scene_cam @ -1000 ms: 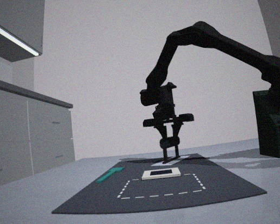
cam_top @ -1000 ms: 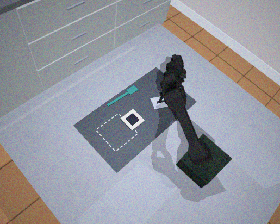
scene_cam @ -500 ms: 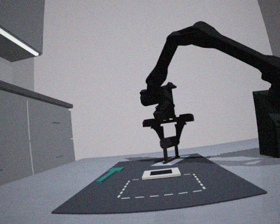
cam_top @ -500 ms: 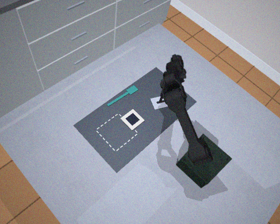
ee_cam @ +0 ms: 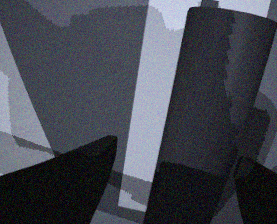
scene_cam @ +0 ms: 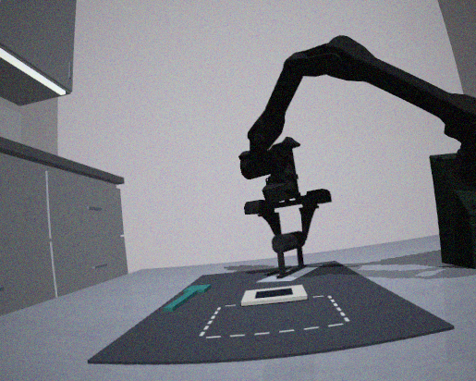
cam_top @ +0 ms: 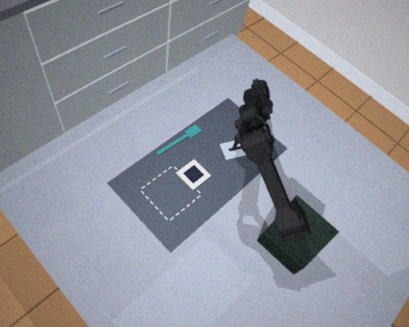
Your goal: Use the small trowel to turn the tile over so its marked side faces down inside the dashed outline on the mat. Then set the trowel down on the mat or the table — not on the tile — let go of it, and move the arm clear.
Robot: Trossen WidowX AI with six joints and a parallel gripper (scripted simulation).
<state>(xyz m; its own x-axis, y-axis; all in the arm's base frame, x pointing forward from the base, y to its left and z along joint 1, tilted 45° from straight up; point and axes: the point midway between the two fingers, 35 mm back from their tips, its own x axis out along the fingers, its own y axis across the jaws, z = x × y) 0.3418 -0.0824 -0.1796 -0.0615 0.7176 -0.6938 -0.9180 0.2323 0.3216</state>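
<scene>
Now: gripper tip 190 mm to the right of the dark mat, 90 mm above it and 60 mm short of it. The rest, counted from my gripper tip: teal trowel 200 mm ahead, 170 mm to the left, 70 mm below; white tile 250 mm to the left, 60 mm below, 50 mm ahead.
</scene>
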